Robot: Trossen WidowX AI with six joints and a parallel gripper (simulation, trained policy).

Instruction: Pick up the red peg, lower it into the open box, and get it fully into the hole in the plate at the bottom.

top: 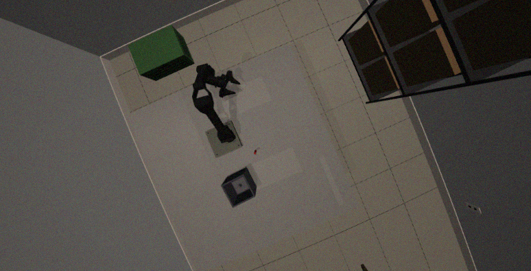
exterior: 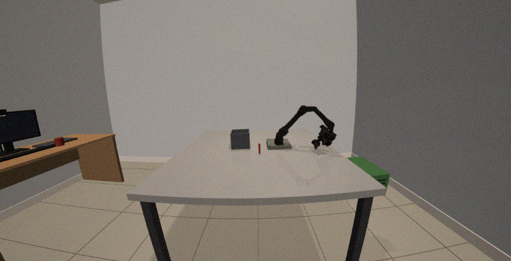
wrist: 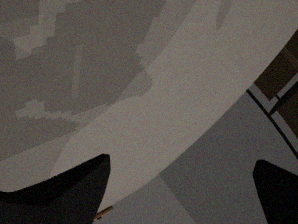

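The red peg is 43 cm ahead of my gripper tip, 13 cm to the right of it and 2 cm below it.
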